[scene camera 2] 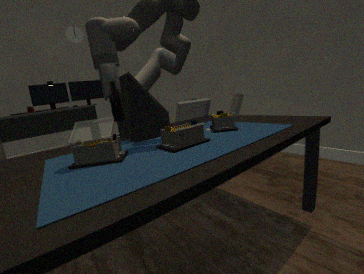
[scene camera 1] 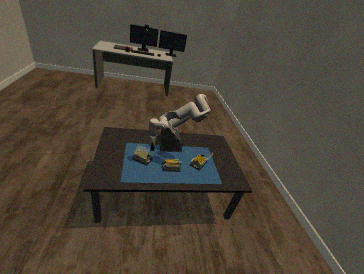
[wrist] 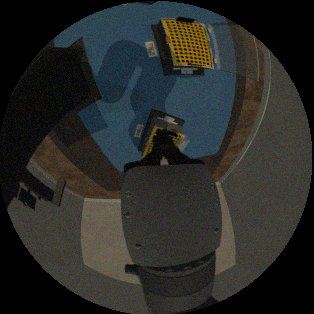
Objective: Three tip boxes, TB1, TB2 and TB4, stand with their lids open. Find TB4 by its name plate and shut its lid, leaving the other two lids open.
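Places are measured from the arm's base along level axes (x back, y left, z down), in centimetres.
Pixels of known places: gripper, between the fingertips: (scene camera 2: pixel 119 120) (scene camera 1: pixel 152 150) (wrist: pixel 160 134); arm's base, origin of its link: (scene camera 2: pixel 133 94) (scene camera 1: pixel 171 124).
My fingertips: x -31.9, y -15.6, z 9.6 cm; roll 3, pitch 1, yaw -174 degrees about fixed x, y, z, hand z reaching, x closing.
For each thing: its middle in the pictures, then the offset to it from my fingertips. "pt": a spot on its surface instead. Level surfaces: height alone.
- TB4 box, a spot on its surface: (scene camera 2: pixel 96 153) pt dx -4.7, dy -9.1, dz +7.7 cm
- TB2 box, a spot on its surface: (scene camera 2: pixel 184 136) pt dx -11.7, dy +16.4, dz +7.2 cm
- TB1 box, middle of its body: (scene camera 2: pixel 219 121) (scene camera 1: pixel 198 160) dx +2.1, dy +43.8, dz +7.7 cm
- blue mat, height of its surface: dz +11.0 cm
- dark table, height of its surface: dz +11.3 cm
The TB4 box (scene camera 1: pixel 142 158) (scene camera 2: pixel 96 153) (wrist: pixel 151 143), with yellow tip rows, stands at the left of the mat in scene camera 1. Its small white name plate (wrist: pixel 138 131) is too blurred to read. Its clear lid (scene camera 2: pixel 93 131) is raised and leaning, not shut. My gripper (scene camera 1: pixel 152 148) (scene camera 2: pixel 118 118) (wrist: pixel 160 134) is shut and empty, its tips low beside the lid and hiding part of the box in the wrist view. The TB2 box (scene camera 1: pixel 172 167) (scene camera 2: pixel 184 136) (wrist: pixel 187 45) stands in the middle, lid (scene camera 2: pixel 193 110) open. The TB1 box (scene camera 1: pixel 199 161) (scene camera 2: pixel 223 123) stands at the right, lid (scene camera 2: pixel 237 104) open.
The boxes stand on a blue mat (scene camera 1: pixel 145 176) (scene camera 2: pixel 90 195) on a dark table (scene camera 1: pixel 230 172) (scene camera 2: pixel 175 189). The dark arm base (scene camera 1: pixel 171 142) (scene camera 2: pixel 142 112) stands behind the mat. A desk (scene camera 1: pixel 112 50) with two monitors is against the far wall.
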